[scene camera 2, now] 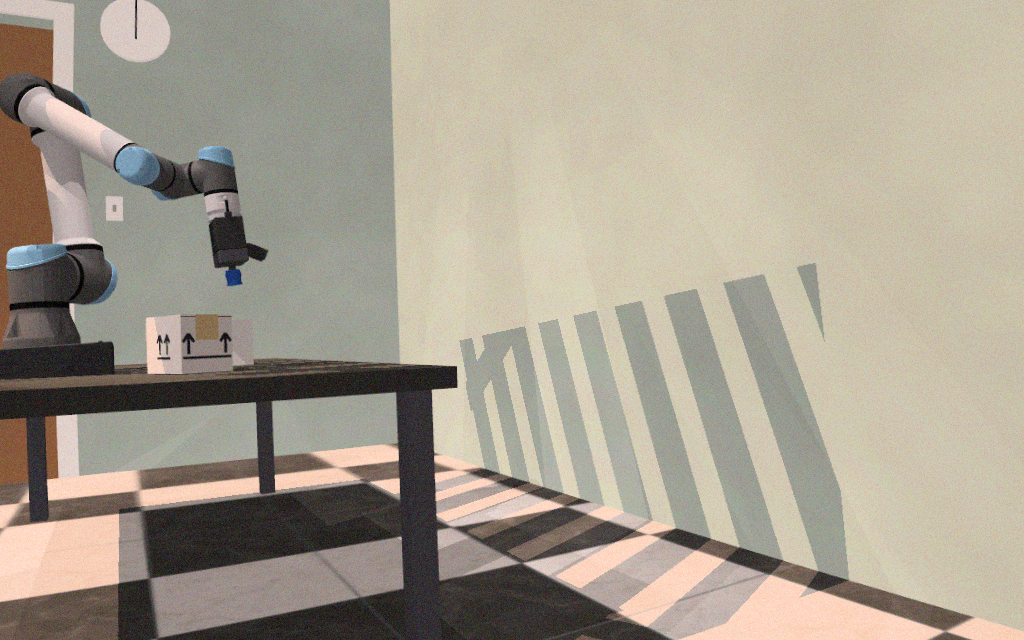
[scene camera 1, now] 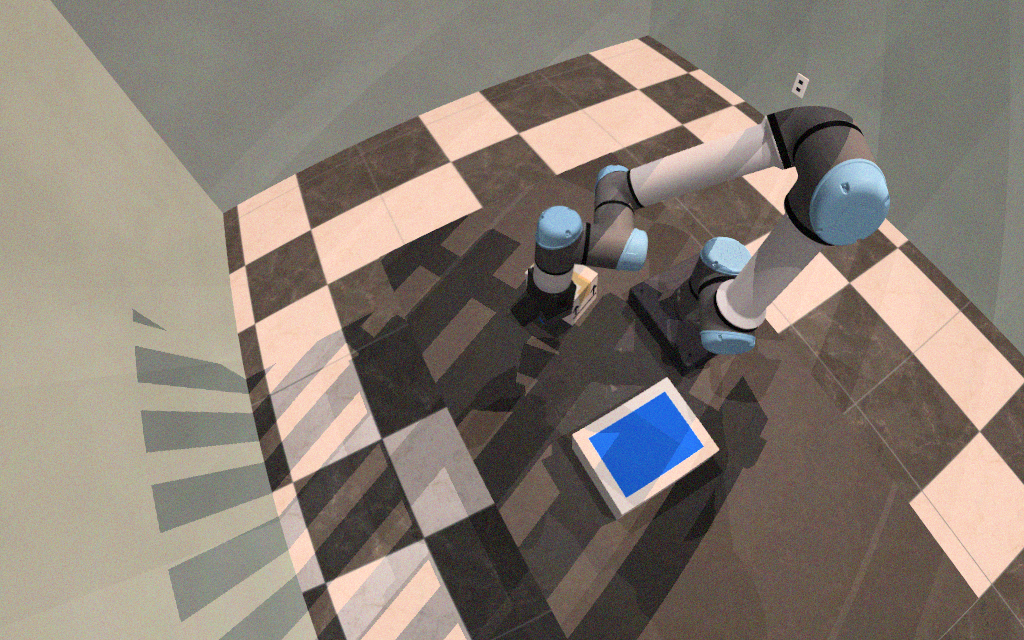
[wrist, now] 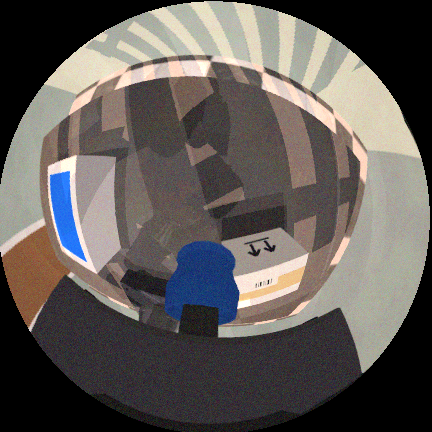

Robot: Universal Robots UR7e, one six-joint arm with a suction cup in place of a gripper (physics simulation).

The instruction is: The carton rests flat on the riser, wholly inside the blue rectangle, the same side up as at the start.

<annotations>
The suction cup (wrist: 203,275) holds nothing. The cup is 22 cm from the middle of a carton (scene camera 2: 187,343). A riser (scene camera 1: 633,453) rests on the table.
</annotations>
